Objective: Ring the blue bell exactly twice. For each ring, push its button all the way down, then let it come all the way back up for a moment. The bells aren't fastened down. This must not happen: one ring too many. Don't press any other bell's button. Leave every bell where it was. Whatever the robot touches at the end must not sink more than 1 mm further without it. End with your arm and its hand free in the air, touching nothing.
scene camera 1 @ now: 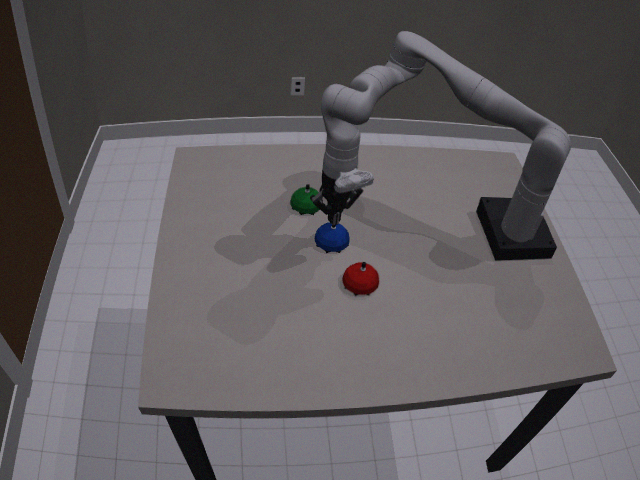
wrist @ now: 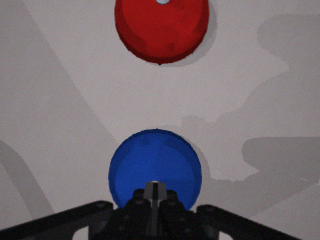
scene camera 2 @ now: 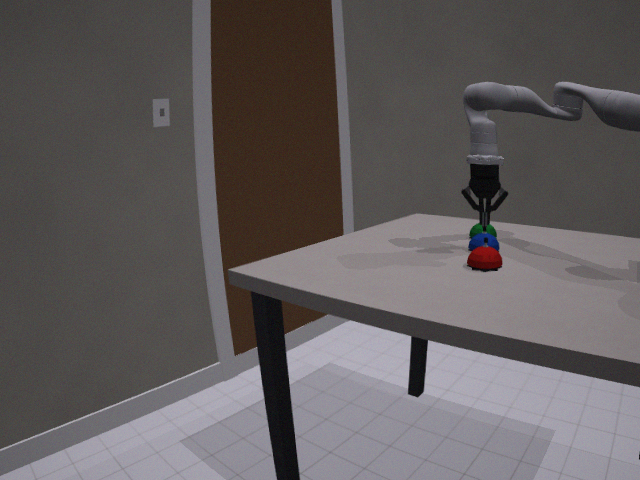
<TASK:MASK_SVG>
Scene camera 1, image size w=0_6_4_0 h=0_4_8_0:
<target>my gripper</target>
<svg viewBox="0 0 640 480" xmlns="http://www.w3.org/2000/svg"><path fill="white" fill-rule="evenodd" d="M322 169L320 192L316 196L310 196L310 199L317 208L328 215L328 221L332 225L337 225L341 220L343 209L349 209L363 193L363 190L361 188L345 193L336 192L334 189L336 179L328 177Z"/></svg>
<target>blue bell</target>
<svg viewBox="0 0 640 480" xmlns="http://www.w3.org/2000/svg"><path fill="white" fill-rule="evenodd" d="M323 224L315 234L317 247L325 250L326 253L340 253L341 250L349 246L349 233L341 224L332 225L330 222Z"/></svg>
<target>red bell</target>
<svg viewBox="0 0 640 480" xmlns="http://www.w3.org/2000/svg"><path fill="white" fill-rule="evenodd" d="M349 266L342 278L345 286L344 289L349 290L355 296L370 296L370 293L374 292L379 286L377 271L366 262L359 262Z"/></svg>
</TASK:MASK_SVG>
